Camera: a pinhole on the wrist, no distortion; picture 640 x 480 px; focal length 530.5 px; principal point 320.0 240.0 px. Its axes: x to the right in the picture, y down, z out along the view. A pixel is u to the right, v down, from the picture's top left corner.
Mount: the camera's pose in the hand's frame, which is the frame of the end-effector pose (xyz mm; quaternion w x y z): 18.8 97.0 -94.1 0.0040 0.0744 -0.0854 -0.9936
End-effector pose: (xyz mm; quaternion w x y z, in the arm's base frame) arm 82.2 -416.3 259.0 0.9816 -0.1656 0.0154 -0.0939
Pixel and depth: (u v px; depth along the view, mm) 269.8 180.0 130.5
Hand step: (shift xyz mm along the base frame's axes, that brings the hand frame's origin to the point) 37.5 132.4 -13.3
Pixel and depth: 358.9 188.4 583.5
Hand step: -34.9 401.1 350.8
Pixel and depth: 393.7 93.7 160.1
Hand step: 6.8 176.5 -6.6
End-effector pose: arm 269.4 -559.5 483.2 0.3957 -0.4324 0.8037 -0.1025
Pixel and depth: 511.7 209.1 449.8
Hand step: 174.1 336.2 -195.2
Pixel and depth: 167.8 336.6 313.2
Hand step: 91.8 52.1 -237.6
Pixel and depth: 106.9 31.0 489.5
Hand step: 0.8 183.6 -519.3
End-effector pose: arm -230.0 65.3 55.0 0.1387 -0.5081 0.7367 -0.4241
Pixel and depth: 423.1 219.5 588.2
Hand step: 235.4 -37.7 -482.7
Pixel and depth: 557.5 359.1 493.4
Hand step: 316.6 64.6 -337.5
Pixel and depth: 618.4 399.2 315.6
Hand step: 186.4 85.0 -209.5
